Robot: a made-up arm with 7 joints. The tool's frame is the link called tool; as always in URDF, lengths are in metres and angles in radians. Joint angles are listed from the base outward.
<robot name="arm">
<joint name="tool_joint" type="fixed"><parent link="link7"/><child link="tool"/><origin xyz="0 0 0" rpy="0 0 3.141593"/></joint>
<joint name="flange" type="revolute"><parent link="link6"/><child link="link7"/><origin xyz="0 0 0" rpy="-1.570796 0 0"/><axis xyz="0 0 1"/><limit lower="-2.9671" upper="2.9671"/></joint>
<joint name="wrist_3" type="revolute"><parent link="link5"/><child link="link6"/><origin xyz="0 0 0" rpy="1.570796 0 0"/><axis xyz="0 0 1"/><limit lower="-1.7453" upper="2.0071"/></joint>
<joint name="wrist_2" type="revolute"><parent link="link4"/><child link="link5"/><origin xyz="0.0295 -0.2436 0" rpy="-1.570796 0 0"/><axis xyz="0 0 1"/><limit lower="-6.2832" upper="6.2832"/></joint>
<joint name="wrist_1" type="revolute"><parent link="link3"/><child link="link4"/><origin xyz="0 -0.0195 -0.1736" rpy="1.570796 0 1.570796"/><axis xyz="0 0 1"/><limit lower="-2.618" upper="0.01"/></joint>
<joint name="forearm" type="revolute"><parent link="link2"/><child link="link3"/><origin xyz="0 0 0" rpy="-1.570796 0 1.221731"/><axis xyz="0 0 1"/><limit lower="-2.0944" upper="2.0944"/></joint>
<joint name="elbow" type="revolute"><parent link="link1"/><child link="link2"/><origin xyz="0 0 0" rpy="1.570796 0 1.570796"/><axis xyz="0 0 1"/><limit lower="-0.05" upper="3.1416"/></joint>
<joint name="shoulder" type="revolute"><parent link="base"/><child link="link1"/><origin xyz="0 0 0" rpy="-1.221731 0 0"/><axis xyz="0 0 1"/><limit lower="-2.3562" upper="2.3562"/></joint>
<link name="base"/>
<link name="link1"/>
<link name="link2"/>
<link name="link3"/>
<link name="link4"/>
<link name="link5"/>
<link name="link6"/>
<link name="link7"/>
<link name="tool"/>
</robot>
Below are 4 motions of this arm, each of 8 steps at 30 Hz.
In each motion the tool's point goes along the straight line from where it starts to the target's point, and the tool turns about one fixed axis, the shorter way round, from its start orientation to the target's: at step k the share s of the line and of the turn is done. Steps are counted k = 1, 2, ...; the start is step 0. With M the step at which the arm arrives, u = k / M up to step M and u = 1 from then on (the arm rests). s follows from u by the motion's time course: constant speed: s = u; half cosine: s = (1 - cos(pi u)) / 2; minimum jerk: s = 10 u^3 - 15 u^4 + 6 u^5.
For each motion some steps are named. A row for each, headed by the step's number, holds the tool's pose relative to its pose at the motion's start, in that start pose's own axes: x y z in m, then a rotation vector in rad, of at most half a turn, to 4 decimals.
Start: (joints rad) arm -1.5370 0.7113 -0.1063 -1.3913 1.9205 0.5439 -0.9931
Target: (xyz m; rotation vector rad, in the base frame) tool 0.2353 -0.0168 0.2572 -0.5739 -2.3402 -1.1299
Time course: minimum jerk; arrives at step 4
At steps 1, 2, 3, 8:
1: 0.0016 0.0000 0.0006 -0.0011 0.0038 -0.0093
2: 0.0078 0.0002 0.0028 -0.0053 0.0183 -0.0447
3: 0.0140 0.0003 0.0051 -0.0096 0.0328 -0.0802
8: 0.0156 0.0003 0.0057 -0.0107 0.0366 -0.0895

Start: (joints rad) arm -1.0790 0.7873 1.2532 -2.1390 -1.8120 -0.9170 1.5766
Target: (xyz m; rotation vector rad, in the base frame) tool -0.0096 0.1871 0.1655 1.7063 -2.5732 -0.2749
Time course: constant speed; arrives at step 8
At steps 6, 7, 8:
6: 0.0080 0.0082 -0.0036 0.0223 -0.0282 -0.0226
7: 0.0094 0.0095 -0.0042 0.0260 -0.0329 -0.0264
8: 0.0107 0.0109 -0.0048 0.0298 -0.0376 -0.0302

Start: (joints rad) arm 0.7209 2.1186 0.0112 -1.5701 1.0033 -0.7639 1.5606
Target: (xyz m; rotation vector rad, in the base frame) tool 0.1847 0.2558 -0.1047 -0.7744 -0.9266 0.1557
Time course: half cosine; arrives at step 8
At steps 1, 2, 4, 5, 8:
1: -0.0015 0.0012 0.0013 -0.0014 0.0070 0.0018
2: -0.0056 0.0048 0.0051 -0.0054 0.0268 0.0068
4: -0.0191 0.0163 0.0174 -0.0185 0.0917 0.0231
5: -0.0264 0.0225 0.0240 -0.0256 0.1267 0.0320
8: -0.0382 0.0325 0.0347 -0.0370 0.1833 0.0463

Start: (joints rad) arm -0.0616 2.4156 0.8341 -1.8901 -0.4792 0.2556 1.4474
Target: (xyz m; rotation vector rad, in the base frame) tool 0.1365 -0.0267 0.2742 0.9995 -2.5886 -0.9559
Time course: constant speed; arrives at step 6
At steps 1, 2, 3, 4, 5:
1: -0.0025 0.0096 0.0028 0.0579 0.0080 0.0185
2: -0.0051 0.0193 0.0056 0.1157 0.0160 0.0369
3: -0.0076 0.0289 0.0084 0.1736 0.0239 0.0554
4: -0.0101 0.0385 0.0112 0.2314 0.0319 0.0739
5: -0.0127 0.0481 0.0140 0.2893 0.0399 0.0923

